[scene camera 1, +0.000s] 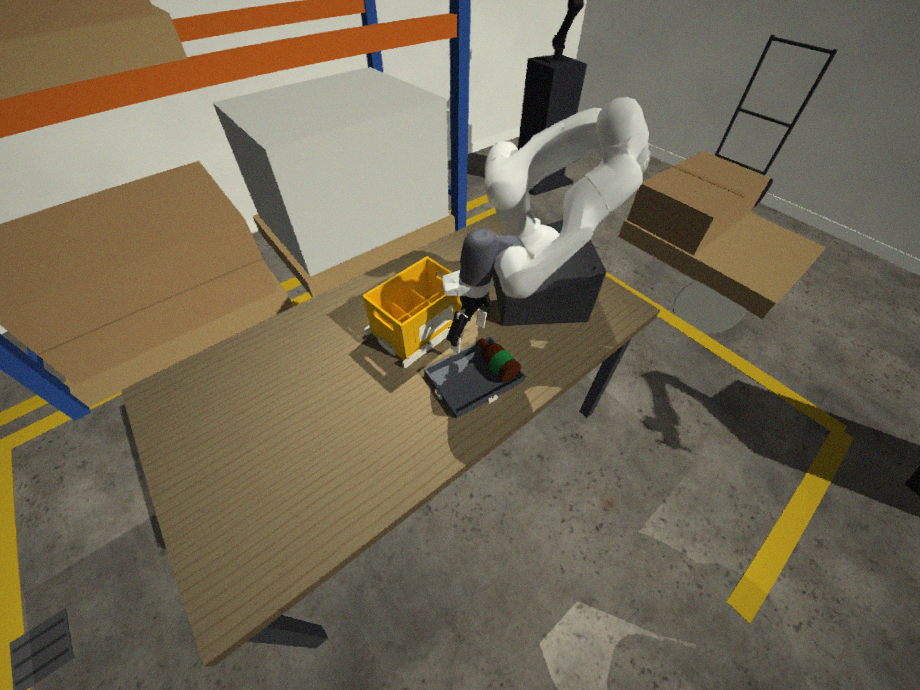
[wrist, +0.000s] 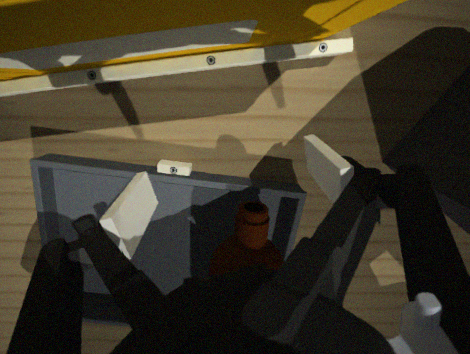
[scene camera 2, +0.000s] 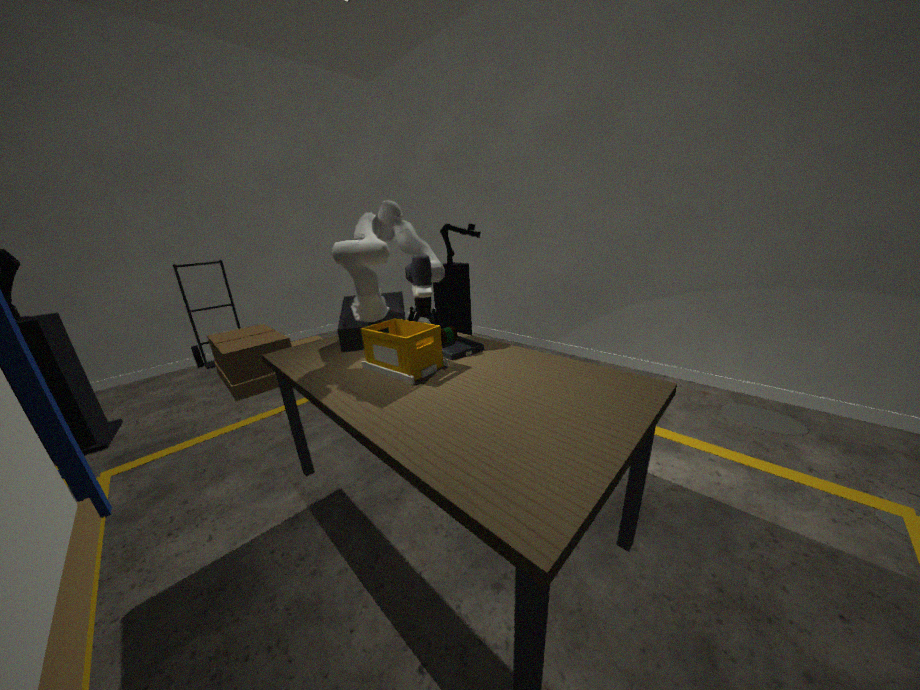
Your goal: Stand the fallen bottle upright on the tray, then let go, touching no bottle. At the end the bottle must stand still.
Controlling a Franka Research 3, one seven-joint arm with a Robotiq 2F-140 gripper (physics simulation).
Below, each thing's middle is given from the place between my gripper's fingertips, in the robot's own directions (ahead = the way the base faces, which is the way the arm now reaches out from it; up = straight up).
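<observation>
I see the brown bottle (wrist: 249, 245), and it stands 40 mm behind my hand and 110 mm to the left of it.
</observation>
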